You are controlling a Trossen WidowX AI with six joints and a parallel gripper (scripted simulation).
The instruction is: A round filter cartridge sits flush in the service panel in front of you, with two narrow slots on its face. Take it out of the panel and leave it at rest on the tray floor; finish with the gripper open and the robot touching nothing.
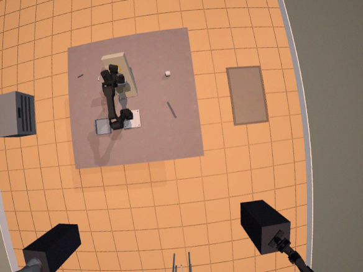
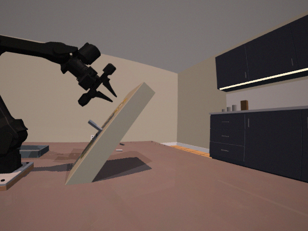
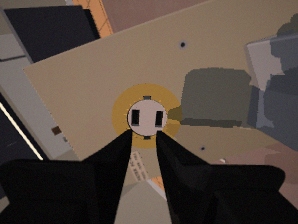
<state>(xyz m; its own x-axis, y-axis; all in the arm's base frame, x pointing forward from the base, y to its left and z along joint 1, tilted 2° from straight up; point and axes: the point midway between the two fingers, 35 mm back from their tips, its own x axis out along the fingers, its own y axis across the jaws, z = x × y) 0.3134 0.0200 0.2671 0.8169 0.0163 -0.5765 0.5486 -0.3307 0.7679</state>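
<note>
My gripper tip is now 40 mm short of the round grey cartridge and 30 mm above it. Also, from my gripper tip: grey bracket (60 mm behind, 120 mm below); then grey tray (410 mm behind, 260 mm to the left, 260 mm below); then tan service panel (10 mm behind, 110 mm below).
</note>
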